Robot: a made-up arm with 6 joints. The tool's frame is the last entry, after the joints. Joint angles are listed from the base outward. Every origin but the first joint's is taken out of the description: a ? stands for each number. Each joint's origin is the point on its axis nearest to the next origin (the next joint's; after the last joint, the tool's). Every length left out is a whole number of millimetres.
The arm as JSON. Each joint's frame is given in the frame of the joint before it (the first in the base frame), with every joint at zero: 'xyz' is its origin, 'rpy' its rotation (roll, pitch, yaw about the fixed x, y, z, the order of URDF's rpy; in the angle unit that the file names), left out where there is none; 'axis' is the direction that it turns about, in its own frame. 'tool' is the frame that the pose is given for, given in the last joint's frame.
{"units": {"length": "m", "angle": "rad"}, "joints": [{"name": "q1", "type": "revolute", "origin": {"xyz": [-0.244, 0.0, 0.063], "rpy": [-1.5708, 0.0, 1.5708]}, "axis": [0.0, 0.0, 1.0]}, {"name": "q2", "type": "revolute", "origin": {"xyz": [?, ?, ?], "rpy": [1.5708, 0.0, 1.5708]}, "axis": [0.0, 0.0, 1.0]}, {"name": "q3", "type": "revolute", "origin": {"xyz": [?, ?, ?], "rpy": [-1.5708, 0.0, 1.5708]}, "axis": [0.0, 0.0, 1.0]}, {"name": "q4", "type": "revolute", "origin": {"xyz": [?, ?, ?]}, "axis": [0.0, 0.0, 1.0]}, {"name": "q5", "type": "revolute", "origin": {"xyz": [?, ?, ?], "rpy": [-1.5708, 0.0, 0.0]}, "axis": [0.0, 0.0, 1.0]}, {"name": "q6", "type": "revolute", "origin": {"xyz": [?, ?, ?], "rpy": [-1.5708, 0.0, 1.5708]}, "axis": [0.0, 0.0, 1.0]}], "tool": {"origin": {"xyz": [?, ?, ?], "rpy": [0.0, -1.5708, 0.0]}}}
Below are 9 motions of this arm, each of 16 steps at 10 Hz.
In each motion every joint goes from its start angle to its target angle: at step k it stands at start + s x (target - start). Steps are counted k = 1, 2, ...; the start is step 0. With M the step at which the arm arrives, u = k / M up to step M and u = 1 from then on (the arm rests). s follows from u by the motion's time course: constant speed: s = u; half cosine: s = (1 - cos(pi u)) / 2; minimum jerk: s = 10 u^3 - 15 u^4 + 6 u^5.
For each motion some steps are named. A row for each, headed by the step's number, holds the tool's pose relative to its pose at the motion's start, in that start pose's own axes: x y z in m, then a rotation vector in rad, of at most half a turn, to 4 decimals.
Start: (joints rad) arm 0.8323 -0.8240 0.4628 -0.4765 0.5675 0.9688
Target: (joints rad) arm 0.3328 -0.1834 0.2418 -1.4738 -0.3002 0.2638
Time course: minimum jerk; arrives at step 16
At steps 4, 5, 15, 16:
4: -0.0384 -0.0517 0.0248 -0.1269 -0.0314 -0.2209
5: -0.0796 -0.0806 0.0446 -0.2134 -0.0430 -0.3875
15: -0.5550 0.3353 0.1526 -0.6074 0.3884 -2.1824
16: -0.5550 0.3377 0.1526 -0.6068 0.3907 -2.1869

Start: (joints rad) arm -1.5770 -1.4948 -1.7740 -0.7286 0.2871 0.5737
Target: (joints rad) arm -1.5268 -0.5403 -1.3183 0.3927 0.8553 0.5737
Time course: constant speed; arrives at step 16
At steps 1, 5, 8, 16:
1: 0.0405 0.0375 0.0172 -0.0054 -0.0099 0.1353
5: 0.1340 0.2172 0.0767 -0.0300 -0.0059 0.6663
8: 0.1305 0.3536 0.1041 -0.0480 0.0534 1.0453
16: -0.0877 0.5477 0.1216 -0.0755 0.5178 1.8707

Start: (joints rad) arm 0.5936 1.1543 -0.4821 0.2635 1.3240 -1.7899
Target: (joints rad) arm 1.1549 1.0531 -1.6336 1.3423 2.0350 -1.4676
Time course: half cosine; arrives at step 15
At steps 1, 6, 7, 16:
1: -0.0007 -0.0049 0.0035 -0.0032 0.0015 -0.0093
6: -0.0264 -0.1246 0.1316 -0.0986 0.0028 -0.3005
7: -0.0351 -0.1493 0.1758 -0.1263 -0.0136 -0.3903
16: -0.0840 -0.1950 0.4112 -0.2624 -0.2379 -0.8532

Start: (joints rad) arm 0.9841 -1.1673 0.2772 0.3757 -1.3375 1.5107
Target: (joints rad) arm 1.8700 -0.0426 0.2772 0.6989 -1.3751 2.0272
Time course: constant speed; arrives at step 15
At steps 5, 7, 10, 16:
5: -0.2361 -0.1099 0.0517 -0.1485 0.1815 -0.4074
7: -0.3312 -0.1241 0.0855 -0.1969 0.2178 -0.5886
10: -0.4654 -0.1118 0.1362 -0.2551 0.2303 -0.8726
16: -0.6459 -0.0186 0.1888 -0.3071 0.1338 -1.3572

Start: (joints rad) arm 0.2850 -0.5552 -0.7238 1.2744 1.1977 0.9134
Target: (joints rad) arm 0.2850 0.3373 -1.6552 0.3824 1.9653 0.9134
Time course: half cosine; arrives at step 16
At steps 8, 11, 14, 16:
8: 0.1264 -0.0814 0.2096 -0.8656 -0.0981 -0.2044
11: 0.1974 -0.0926 0.2611 -1.3277 0.1603 -0.1796
14: 0.2460 -0.1144 0.2546 -1.5678 0.4480 -0.1010
16: 0.2546 -0.1216 0.2494 -1.6077 0.5177 -0.0786

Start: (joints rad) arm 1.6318 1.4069 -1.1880 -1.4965 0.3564 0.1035
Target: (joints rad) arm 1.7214 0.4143 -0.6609 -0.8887 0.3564 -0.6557
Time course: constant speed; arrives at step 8
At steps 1, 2, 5, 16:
1: -0.0447 0.0365 -0.0819 0.0115 0.1114 0.0938
2: -0.0961 0.0833 -0.1561 0.0388 0.2031 0.1914
5: -0.2734 0.2837 -0.3120 0.2073 0.3481 0.4726
16: -0.4369 0.5485 -0.3325 0.4704 0.2933 0.6572

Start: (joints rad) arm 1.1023 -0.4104 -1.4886 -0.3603 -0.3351 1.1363
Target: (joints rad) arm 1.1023 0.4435 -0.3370 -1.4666 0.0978 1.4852
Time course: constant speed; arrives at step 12
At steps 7, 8, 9, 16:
7: 0.0739 0.2641 0.2550 -0.2772 -0.1929 0.3307
8: 0.0773 0.3136 0.2723 -0.3202 -0.2047 0.3807
9: 0.0791 0.3639 0.2838 -0.3641 -0.2123 0.4305
16: 0.0774 0.5122 0.2834 -0.5007 -0.2106 0.5763

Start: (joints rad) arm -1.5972 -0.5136 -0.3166 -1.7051 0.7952 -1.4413
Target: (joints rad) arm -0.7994 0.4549 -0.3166 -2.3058 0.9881 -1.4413
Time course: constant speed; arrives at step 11
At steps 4, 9, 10, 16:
4: 0.1112 -0.2593 0.0443 -0.1891 -0.0940 -0.4808
9: -0.0549 -0.5583 0.1087 -0.3922 -0.0344 -1.1670
10: -0.1230 -0.5936 0.1188 -0.4283 0.0029 -1.3093
16: -0.1989 -0.6168 0.1282 -0.4631 0.0491 -1.4518

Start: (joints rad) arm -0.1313 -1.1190 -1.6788 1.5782 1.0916 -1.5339
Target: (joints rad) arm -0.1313 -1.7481 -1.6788 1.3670 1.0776 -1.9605
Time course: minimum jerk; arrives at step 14
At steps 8, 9, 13, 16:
8: -0.1427 -0.0892 0.0079 -0.3518 0.1576 -0.3718
9: -0.1767 -0.0956 0.0141 -0.4138 0.2046 -0.4376
13: -0.2470 -0.0960 0.0309 -0.5305 0.3140 -0.5618
16: -0.2480 -0.0959 0.0312 -0.5320 0.3156 -0.5634

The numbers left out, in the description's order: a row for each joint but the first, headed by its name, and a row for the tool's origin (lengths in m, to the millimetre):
q2: 0.095 -0.056 0.0
q3: 0.117 0.233 0.0
q4: 0.153 0.052 0.0
q5: 0.008 0.152 0.0
q6: -0.269 0.062 0.0
tool: 0.265 -0.034 0.0

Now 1 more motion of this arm.
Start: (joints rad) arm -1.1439 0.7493 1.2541 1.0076 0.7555 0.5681
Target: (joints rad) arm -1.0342 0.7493 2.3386 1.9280 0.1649 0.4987
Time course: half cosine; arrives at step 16
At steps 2, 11, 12, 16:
2: -0.0088 0.0165 -0.0171 0.0486 0.0492 0.0311
11: -0.3795 0.2794 -0.0306 0.7729 0.9744 0.8945
12: -0.4227 0.2796 -0.0037 0.8212 1.0532 1.0147
16: -0.4983 0.2605 0.0530 0.8991 1.1877 1.2654

